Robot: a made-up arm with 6 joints. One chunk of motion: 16 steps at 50 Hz.
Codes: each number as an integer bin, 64 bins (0 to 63) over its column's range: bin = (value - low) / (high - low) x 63, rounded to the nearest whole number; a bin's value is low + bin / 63 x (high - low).
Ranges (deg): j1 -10..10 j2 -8..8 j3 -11..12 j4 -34..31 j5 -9..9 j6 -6..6
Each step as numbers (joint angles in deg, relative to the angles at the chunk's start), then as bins.
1 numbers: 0.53 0.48 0.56 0.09 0.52 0.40
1 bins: 33 33 32 33 33 34
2 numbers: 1.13 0.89 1.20 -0.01 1.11 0.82
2 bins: 35 35 33 33 35 36
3 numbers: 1.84 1.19 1.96 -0.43 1.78 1.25
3 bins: 37 36 35 33 38 38
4 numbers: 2.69 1.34 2.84 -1.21 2.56 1.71
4 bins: 40 37 38 32 40 40
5 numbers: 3.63 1.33 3.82 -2.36 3.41 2.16
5 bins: 43 37 41 31 43 43
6 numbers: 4.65 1.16 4.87 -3.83 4.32 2.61
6 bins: 46 36 43 29 47 45
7 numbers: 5.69 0.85 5.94 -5.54 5.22 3.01
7 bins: 49 35 46 28 50 47
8 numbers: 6.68 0.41 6.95 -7.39 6.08 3.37
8 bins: 53 33 49 26 53 49
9 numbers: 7.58 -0.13 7.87 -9.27 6.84 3.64
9 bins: 55 31 52 24 55 51
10 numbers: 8.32 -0.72 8.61 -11.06 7.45 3.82
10 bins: 58 29 54 22 58 52
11 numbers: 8.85 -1.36 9.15 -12.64 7.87 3.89
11 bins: 59 26 55 21 59 52
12 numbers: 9.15 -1.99 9.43 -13.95 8.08 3.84
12 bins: 60 24 56 19 60 52
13 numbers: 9.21 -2.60 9.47 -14.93 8.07 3.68
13 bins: 61 21 56 18 60 51
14 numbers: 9.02 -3.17 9.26 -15.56 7.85 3.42
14 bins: 60 19 55 18 59 49
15 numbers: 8.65 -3.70 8.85 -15.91 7.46 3.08
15 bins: 59 17 54 18 58 48
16 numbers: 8.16 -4.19 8.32 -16.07 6.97 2.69
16 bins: 57 15 53 17 56 46
